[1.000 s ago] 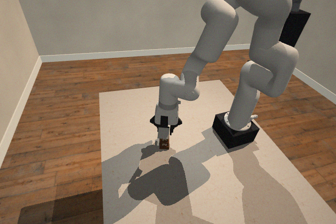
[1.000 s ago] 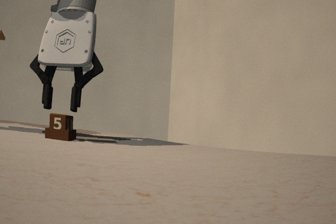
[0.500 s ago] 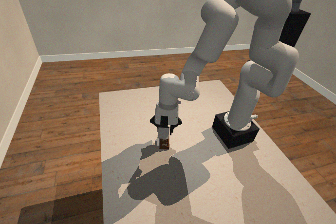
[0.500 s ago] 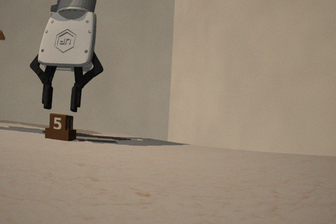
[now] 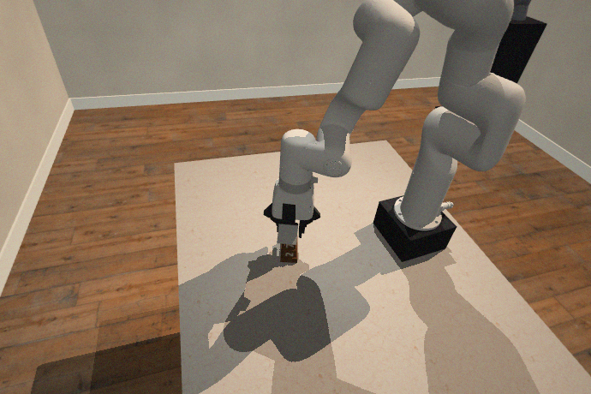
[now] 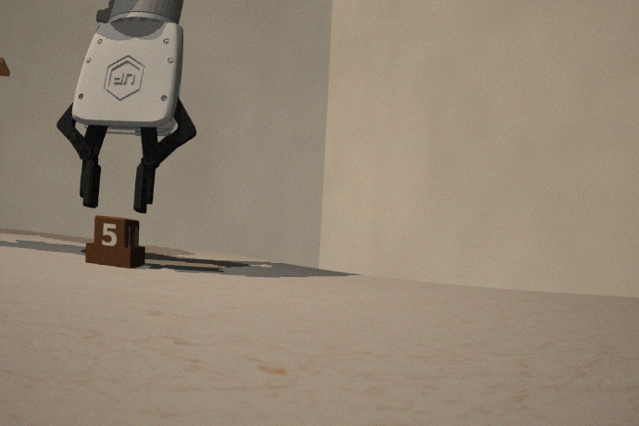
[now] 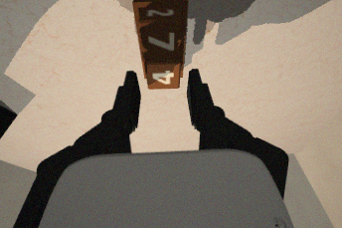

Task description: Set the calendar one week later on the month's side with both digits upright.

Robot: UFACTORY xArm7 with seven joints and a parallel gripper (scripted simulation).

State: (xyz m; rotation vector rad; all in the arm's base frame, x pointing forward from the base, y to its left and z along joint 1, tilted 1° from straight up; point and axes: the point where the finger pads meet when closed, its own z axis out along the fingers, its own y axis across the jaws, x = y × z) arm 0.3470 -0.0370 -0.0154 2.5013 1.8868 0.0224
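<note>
The brown calendar tray is 20 mm to the left of my hand and 60 mm below it.
</note>
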